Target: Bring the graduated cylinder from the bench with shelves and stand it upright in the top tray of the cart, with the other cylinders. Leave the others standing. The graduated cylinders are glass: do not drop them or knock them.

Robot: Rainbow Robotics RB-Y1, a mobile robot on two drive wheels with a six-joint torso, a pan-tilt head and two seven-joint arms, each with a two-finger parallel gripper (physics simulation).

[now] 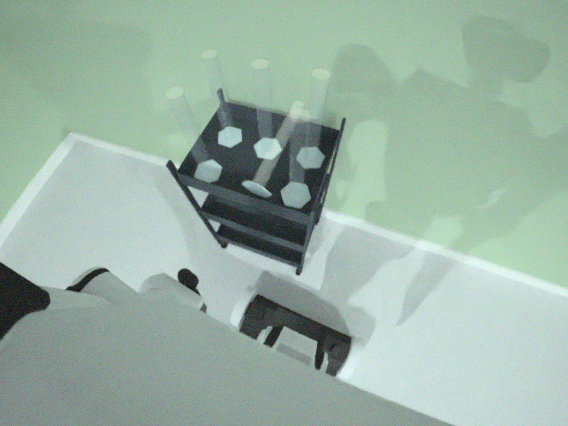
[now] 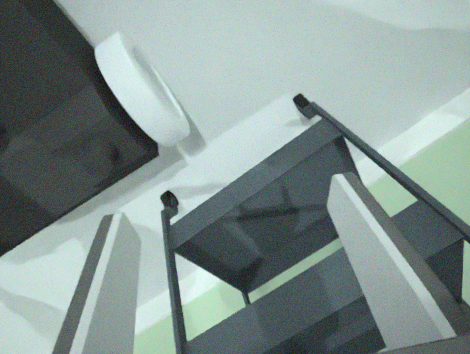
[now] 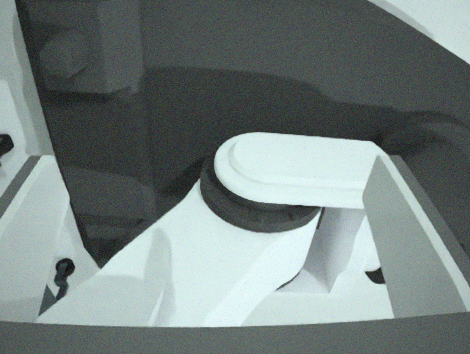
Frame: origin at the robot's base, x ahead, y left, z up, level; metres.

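Where they show: left gripper, fingertip midpoint: [image 2: 231, 208]; right gripper, fingertip midpoint: [image 3: 216, 176].
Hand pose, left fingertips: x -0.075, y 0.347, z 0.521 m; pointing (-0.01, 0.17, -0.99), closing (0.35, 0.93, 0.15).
After its pixels a point has its place.
The dark cart [image 1: 240, 198] @(x 0.253, y 0.319, z 0.697 m) [image 2: 260, 172] @(x 0.249, y 0.361, z 0.159 m) has several clear cylinders with pale hexagonal bases in its top tray. Five stand upright, with bases at back left [image 1: 230, 136] @(x 0.453, y 0.477, z 0.689 m), back middle [image 1: 268, 148] @(x 0.458, y 0.332, z 0.691 m), back right [image 1: 310, 157] @(x 0.480, y 0.191, z 0.695 m), front left [image 1: 208, 171] @(x 0.295, y 0.463, z 0.695 m) and front right [image 1: 296, 195] @(x 0.330, y 0.173, z 0.701 m). A sixth, faintly pinkish cylinder [image 1: 270, 164] @(x 0.375, y 0.279, z 0.737 m) leans between the front two, its base [image 1: 256, 188] @(x 0.291, y 0.283, z 0.723 m) tipped and its top toward the back right; whether it touches a neighbour is unclear. My left gripper [image 2: 231, 208] @(x -0.075, y 0.347, z 0.520 m) is open and empty, with the cart's lower shelves beyond it. My right gripper [image 3: 216, 176] @(x -0.183, y -0.257, z 0.508 m) is open and empty.
My dark base [image 1: 300, 320] @(x 0.050, y 0.006, z 0.191 m) [image 2: 60, 150] @(x -0.035, y 0.136, z 0.212 m) is close in front of the cart. A white rounded part [image 2: 142, 95] is at its edge. White robot parts [image 3: 300, 165] @(x -0.262, y -0.099, z 0.298 m) lie beyond my right fingers. Part of my left arm [image 1: 100, 287] @(x -0.097, y 0.281, z 1.065 m) shows at lower left. The bench does not show.
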